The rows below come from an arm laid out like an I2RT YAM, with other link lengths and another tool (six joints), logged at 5 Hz.
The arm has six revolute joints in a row. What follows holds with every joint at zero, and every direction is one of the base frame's.
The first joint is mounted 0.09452 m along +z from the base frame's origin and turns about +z.
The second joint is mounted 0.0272 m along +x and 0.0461 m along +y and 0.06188 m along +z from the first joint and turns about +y.
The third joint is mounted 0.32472 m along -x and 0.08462 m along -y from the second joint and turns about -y.
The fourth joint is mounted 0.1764 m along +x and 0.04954 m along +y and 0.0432 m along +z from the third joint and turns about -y.
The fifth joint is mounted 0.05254 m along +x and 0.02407 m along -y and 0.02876 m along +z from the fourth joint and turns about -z.
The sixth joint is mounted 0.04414 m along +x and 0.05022 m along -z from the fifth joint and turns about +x.
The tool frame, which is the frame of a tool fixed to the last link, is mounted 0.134 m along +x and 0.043 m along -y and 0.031 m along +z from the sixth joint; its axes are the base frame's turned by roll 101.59, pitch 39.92 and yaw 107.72 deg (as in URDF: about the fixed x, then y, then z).
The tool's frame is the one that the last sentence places.
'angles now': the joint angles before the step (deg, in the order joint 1, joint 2, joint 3, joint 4, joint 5, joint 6). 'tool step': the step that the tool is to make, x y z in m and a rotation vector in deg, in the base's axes. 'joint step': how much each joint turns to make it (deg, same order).
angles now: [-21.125, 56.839, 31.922, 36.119, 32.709, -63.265]
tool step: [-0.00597, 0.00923, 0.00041, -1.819, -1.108, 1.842]
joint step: [-0.001, -1.966, -2.490, 2.753, -2.077, -1.027]
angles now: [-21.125, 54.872, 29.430, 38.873, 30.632, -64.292]
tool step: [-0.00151, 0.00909, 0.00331, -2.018, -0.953, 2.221]
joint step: [0.003, -1.136, -1.508, 2.515, -2.532, -1.072]
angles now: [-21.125, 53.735, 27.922, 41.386, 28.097, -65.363]
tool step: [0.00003, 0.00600, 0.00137, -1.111, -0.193, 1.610]
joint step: [-0.001, -0.741, -0.613, 0.701, -1.815, -0.546]
